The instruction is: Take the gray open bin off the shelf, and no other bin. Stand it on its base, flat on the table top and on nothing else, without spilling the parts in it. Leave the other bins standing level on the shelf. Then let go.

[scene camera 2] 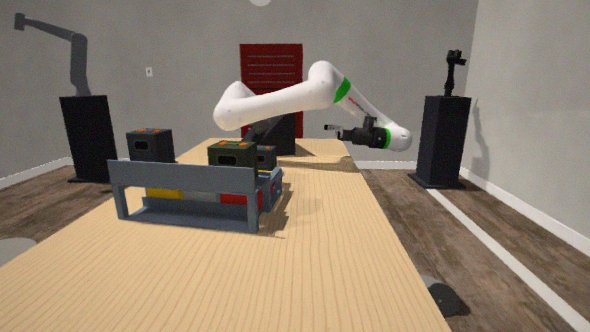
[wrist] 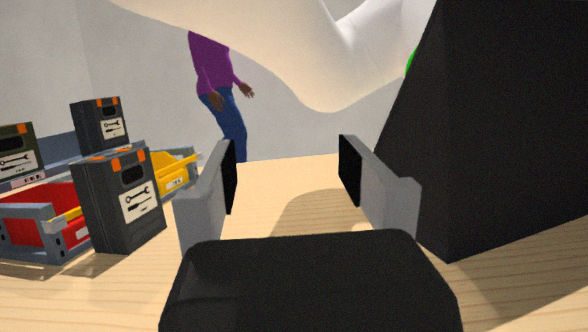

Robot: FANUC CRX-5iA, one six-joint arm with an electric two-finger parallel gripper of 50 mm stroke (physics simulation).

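Places are measured from the arm's base along level axes (x up, y ahead, z left), in centimetres.
Pixels of known places: gripper, between the fingertips: (scene camera 2: pixel 325 127) (wrist: pixel 287 158); arm's base, origin of its link: (scene camera 2: pixel 266 122) (wrist: pixel 480 102).
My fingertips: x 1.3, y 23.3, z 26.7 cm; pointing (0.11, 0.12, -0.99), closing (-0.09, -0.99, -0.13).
Observation:
For each thing: its top centre in the pictures, then the offset to it from my fingertips. "pt": a spot on its surface instead. Level surfaces: height alone.
- gray open bin, centre of its top: (scene camera 2: pixel 212 173) dx -7.1, dy +40.1, dz -38.9 cm
- blue-gray shelf, a spot on its surface: (scene camera 2: pixel 180 175) pt dx -1.8, dy +57.3, dz -41.5 cm
- yellow bin, centre of its top: (wrist: pixel 138 158) (scene camera 2: pixel 177 171) dx -7.1, dy +37.8, dz -49.8 cm
- red bin, centre of its top: (wrist: pixel 46 192) (scene camera 2: pixel 247 176) dx -7.1, dy +42.7, dz -27.9 cm
- dark gray case, centre of its top: (wrist: pixel 109 153) (scene camera 2: pixel 260 146) dx -2.1, dy +27.2, dz -25.4 cm
- table, height of its surface: dx -15.3 cm
- green case, centre of its top: (scene camera 2: pixel 232 143) dx +4.6, dy +52.2, dz -29.9 cm
- dark case, centre of its top: (wrist: pixel 94 99) (scene camera 2: pixel 149 131) dx +6.9, dy +47.0, dz -52.4 cm
The gray open bin (scene camera 2: pixel 200 196) shows partly through the gap in the back of the blue-gray shelf (scene camera 2: pixel 180 175) (wrist: pixel 57 145). It sits between a yellow bin (scene camera 2: pixel 165 193) (wrist: pixel 175 175) and a red bin (scene camera 2: pixel 235 198) (wrist: pixel 50 192). Its front and contents are hidden in scene camera 2, and I cannot make it out in the wrist view, where a dark case stands in front of the shelf. My gripper (scene camera 2: pixel 332 131) (wrist: pixel 287 158) is open and empty. It is above the table's right side, apart from the shelf and the bins.
A dark gray case (scene camera 2: pixel 266 158) (wrist: pixel 117 205) stands on the table (scene camera 2: pixel 325 275) (wrist: pixel 260 200) in front of the shelf. A green case (scene camera 2: pixel 230 155) (wrist: pixel 17 150) and another dark case (scene camera 2: pixel 150 146) (wrist: pixel 100 125) rise at the shelf. A black block (wrist: pixel 500 125) fills the wrist view's right side.

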